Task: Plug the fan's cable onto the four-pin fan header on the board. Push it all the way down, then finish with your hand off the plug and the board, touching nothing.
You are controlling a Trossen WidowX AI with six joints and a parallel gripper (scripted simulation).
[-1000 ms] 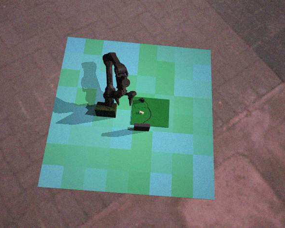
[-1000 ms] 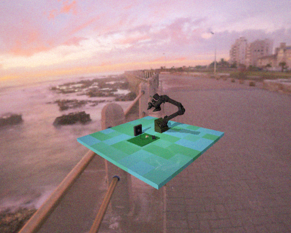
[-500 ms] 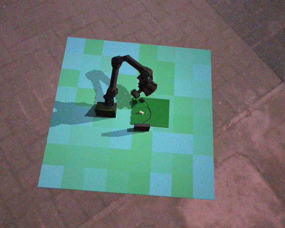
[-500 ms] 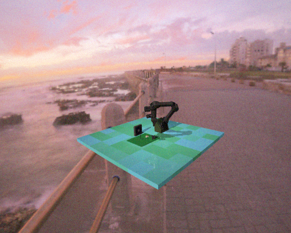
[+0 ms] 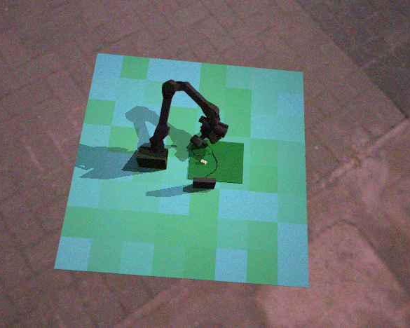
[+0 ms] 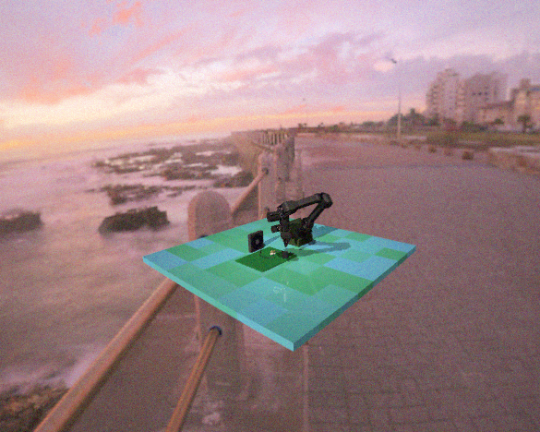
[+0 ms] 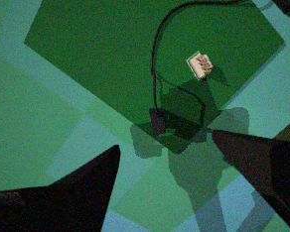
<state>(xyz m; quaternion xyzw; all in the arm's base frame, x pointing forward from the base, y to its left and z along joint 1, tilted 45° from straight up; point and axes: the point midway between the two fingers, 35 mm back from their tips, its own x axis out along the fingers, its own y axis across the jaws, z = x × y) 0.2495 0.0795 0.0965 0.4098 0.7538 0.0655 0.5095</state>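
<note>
The black plug lies 70 mm below my gripper tip. Round my gripper tip: white four-pin fan header (100 mm to the right, 90 mm below, 10 mm ahead); dark green board (110 mm below, 90 mm ahead, 80 mm to the right); black fan (230 mm to the right, 40 mm ahead, 30 mm below).
</note>
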